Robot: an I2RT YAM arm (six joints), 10 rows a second.
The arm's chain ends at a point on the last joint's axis. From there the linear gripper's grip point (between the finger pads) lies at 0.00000 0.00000 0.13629 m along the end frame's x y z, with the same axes.
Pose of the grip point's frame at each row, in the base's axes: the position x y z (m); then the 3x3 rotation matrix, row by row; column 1 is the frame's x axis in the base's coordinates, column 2 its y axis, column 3 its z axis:
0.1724 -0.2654 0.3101; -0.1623 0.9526 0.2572; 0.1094 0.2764 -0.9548; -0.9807 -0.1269 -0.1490
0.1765 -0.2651 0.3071; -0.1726 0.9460 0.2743; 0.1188 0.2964 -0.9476; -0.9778 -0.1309 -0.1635
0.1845 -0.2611 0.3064; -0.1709 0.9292 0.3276; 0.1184 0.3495 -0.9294; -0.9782 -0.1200 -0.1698
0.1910 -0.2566 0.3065; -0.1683 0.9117 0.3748; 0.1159 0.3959 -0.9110; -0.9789 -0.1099 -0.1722
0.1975 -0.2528 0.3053; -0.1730 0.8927 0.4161; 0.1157 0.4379 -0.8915; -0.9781 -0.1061 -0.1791
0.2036 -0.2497 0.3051; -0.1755 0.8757 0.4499; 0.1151 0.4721 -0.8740; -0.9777 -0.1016 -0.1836
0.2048 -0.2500 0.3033; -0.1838 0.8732 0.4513; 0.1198 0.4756 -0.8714; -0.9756 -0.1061 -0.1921
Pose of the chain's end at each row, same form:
0.1373 -0.1353 0.3304; -0.1623 0.9526 0.2572; 0.1094 0.2764 -0.9548; -0.9807 -0.1269 -0.1490
0.1391 -0.1360 0.3294; -0.1726 0.9460 0.2743; 0.1188 0.2964 -0.9476; -0.9778 -0.1309 -0.1635
0.1399 -0.1344 0.3295; -0.1709 0.9292 0.3276; 0.1184 0.3495 -0.9294; -0.9782 -0.1200 -0.1698
0.1399 -0.1324 0.3300; -0.1683 0.9117 0.3748; 0.1159 0.3959 -0.9110; -0.9789 -0.1099 -0.1722
0.1408 -0.1313 0.3297; -0.1730 0.8927 0.4161; 0.1157 0.4379 -0.8915; -0.9781 -0.1061 -0.1791
0.1423 -0.1306 0.3301; -0.1755 0.8757 0.4499; 0.1151 0.4721 -0.8740; -0.9777 -0.1016 -0.1836
0.1433 -0.1312 0.3295; -0.1838 0.8732 0.4513; 0.1198 0.4756 -0.8714; -0.9756 -0.1061 -0.1921

